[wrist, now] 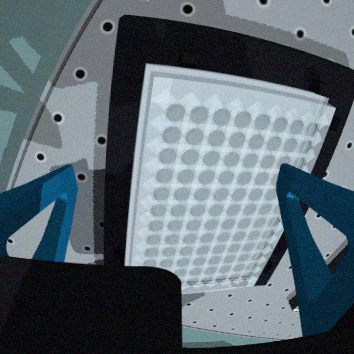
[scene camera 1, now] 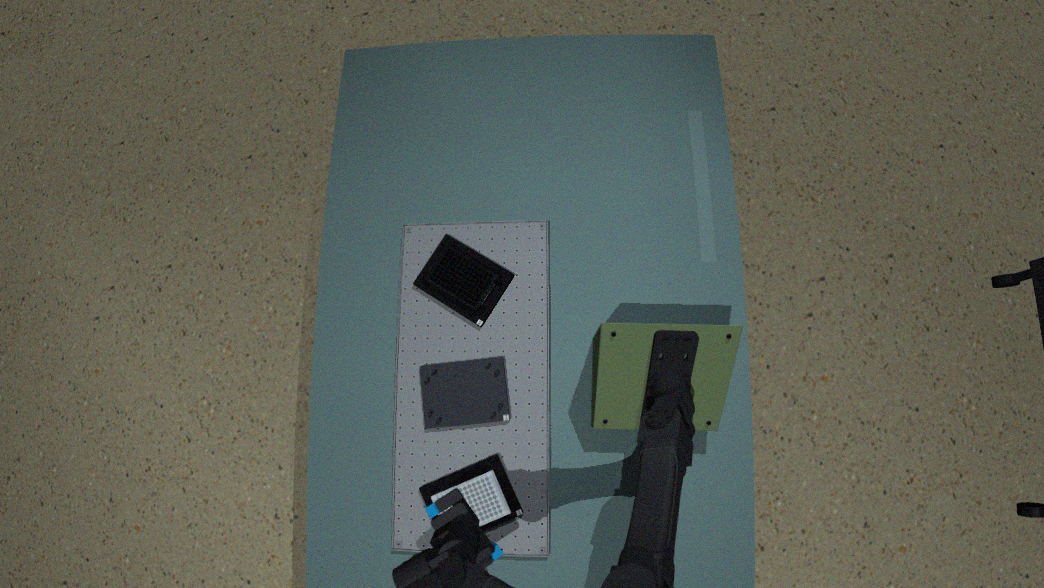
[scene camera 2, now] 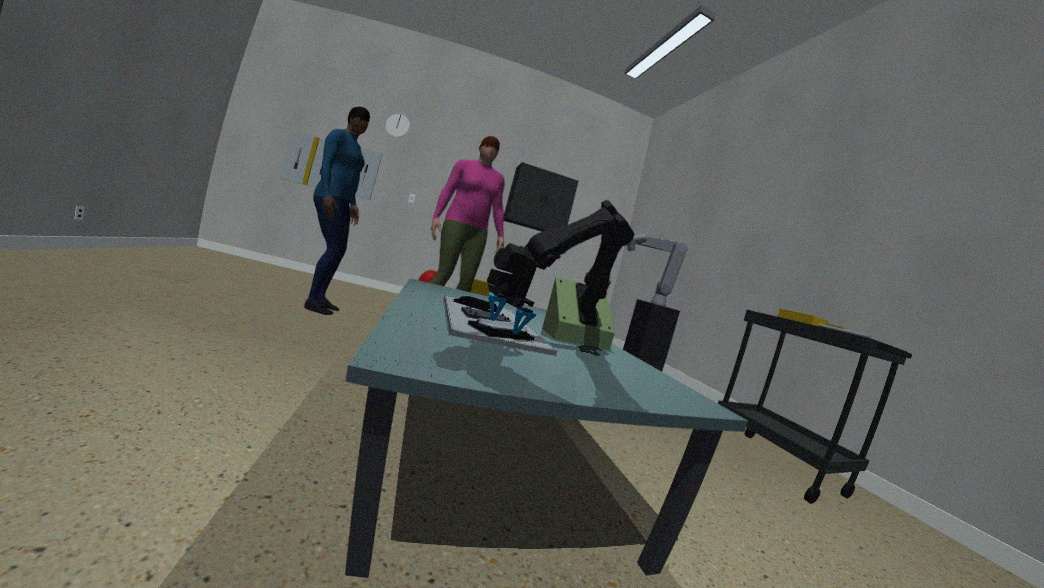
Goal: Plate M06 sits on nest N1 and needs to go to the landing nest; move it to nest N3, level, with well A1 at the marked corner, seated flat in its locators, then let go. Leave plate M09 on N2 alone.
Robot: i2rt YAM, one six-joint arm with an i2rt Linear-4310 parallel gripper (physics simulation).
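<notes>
A white well plate (scene camera 1: 485, 496) (wrist: 220, 175) lies on a black nest (scene camera 1: 501, 474) (wrist: 210, 45) at the near end of the board. In the wrist view the black strip beyond its far edge is wider than the one at its left. I cannot tell whether it sits flat. My gripper (scene camera 1: 464, 531) (scene camera 2: 507, 326) (wrist: 176, 175) is open around and over it; one fingertip shows left of the nest, the other overlaps the wells near the right edge. A dark grey nest (scene camera 1: 463, 394) in the middle holds no plate. A black plate (scene camera 1: 460, 277) is on the far nest. No nest numbers are readable.
The nests stand on a perforated grey board (scene camera 1: 529, 328) on the blue-green table (scene camera 1: 511, 131). A green mounting block (scene camera 1: 620, 372) (scene camera 2: 561, 310) carries my arm at the right. Two people (scene camera 2: 340, 168) (scene camera 2: 471, 193) stand behind the table, and a black cart (scene camera 2: 873, 350) stands at the right.
</notes>
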